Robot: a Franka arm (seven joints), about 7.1 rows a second.
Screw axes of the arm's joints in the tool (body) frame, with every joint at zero. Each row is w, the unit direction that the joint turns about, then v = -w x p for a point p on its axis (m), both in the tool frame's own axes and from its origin. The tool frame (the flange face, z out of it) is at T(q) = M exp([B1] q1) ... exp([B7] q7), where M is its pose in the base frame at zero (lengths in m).
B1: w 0 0 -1 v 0 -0.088 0
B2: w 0 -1 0 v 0.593 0 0.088
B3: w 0 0 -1 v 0 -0.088 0
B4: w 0 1 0 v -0.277 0 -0.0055
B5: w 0 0 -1 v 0 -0.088 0
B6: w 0 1 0 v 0.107 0 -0.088
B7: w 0 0 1 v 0 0 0
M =
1 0 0 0.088
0 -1 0 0
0 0 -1 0.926
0 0 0 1
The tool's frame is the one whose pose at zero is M.
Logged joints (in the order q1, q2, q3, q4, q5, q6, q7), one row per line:
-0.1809 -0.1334 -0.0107 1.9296 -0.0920 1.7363 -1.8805
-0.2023 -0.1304 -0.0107 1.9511 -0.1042 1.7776 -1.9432
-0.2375 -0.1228 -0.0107 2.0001 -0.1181 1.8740 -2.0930
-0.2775 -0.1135 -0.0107 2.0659 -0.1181 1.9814 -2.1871
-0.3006 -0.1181 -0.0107 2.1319 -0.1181 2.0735 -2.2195
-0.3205 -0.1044 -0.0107 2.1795 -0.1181 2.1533 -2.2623
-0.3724 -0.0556 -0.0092 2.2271 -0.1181 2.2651 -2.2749
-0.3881 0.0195 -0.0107 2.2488 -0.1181 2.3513 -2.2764
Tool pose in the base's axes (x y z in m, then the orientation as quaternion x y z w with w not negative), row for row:
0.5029 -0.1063 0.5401 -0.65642 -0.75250 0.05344 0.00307
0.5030 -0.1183 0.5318 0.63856 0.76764 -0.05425 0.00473
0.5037 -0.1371 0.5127 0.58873 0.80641 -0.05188 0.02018
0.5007 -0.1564 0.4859 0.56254 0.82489 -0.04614 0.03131
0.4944 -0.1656 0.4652 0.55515 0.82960 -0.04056 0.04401
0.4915 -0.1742 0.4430 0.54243 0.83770 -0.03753 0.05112
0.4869 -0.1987 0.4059 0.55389 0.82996 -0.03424 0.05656
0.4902 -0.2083 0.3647 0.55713 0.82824 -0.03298 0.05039
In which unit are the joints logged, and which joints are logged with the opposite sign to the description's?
The joints are logged in radians. Opposite sign: q4.
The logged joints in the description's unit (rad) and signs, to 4 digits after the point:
-0.1809 -0.1334 -0.0107 -1.9296 -0.0920 1.7363 -1.8805
-0.2023 -0.1304 -0.0107 -1.9511 -0.1042 1.7776 -1.9432
-0.2375 -0.1228 -0.0107 -2.0001 -0.1181 1.8740 -2.0930
-0.2775 -0.1135 -0.0107 -2.0659 -0.1181 1.9814 -2.1871
-0.3006 -0.1181 -0.0107 -2.1319 -0.1181 2.0735 -2.2195
-0.3205 -0.1044 -0.0107 -2.1795 -0.1181 2.1533 -2.2623
-0.3724 -0.0556 -0.0092 -2.2271 -0.1181 2.2651 -2.2749
-0.3881 0.0195 -0.0107 -2.2488 -0.1181 2.3513 -2.2764

